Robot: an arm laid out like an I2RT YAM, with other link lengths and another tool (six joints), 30 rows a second.
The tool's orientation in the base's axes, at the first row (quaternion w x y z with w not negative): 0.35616 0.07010 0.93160 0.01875
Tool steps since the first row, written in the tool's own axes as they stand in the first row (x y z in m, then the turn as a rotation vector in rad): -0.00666 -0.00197 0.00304 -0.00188 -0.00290 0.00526; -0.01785 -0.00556 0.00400 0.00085 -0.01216 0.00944; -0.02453 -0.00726 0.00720 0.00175 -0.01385 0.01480; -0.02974 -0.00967 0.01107 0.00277 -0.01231 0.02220; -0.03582 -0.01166 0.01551 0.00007 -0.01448 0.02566; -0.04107 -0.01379 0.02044 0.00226 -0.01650 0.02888; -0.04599 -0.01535 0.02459 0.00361 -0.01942 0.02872; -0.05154 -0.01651 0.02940 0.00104 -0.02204 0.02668; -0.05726 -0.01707 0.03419 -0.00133 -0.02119 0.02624; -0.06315 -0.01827 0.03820 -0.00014 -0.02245 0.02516; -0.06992 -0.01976 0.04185 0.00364 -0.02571 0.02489; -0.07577 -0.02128 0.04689 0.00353 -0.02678 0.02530
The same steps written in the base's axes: 0.00670 -0.00295 0.00197 0.00455 -0.00322 -0.00293; 0.01516 -0.00813 0.00834 0.00424 -0.01205 -0.00863; 0.02201 -0.01082 0.01023 0.00695 -0.01367 -0.01337; 0.02814 -0.01402 0.01058 0.01131 -0.01211 -0.01943; 0.03535 -0.01693 0.01112 0.01535 -0.01470 -0.02041; 0.04225 -0.01986 0.01074 0.01564 -0.01643 -0.02443; 0.04845 -0.02218 0.01076 0.01420 -0.01913 -0.02545; 0.05561 -0.02420 0.01074 0.01442 -0.02206 -0.02245; 0.06295 -0.02565 0.01091 0.01598 -0.02155 -0.02048; 0.06982 -0.02774 0.01171 0.01423 -0.02261 -0.02057; 0.07706 -0.03025 0.01334 0.01089 -0.02529 -0.02315; 0.08455 -0.03267 0.01331 0.01112 -0.02637 -0.02347
